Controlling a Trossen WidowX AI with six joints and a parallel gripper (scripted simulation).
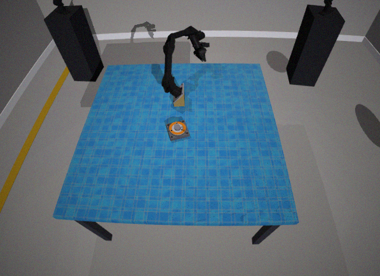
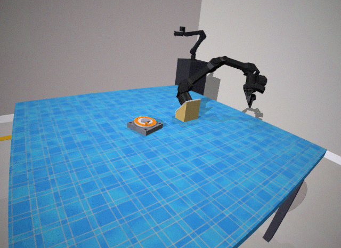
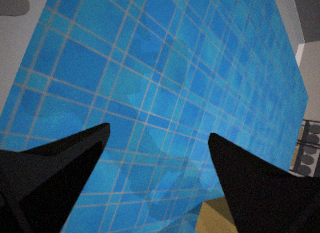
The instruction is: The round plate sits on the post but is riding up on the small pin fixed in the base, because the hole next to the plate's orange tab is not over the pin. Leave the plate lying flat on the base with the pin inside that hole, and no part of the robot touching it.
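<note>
The round plate lies 630 mm ahead of my gripper tip, 90 mm to the right of it and 60 mm below it.
</note>
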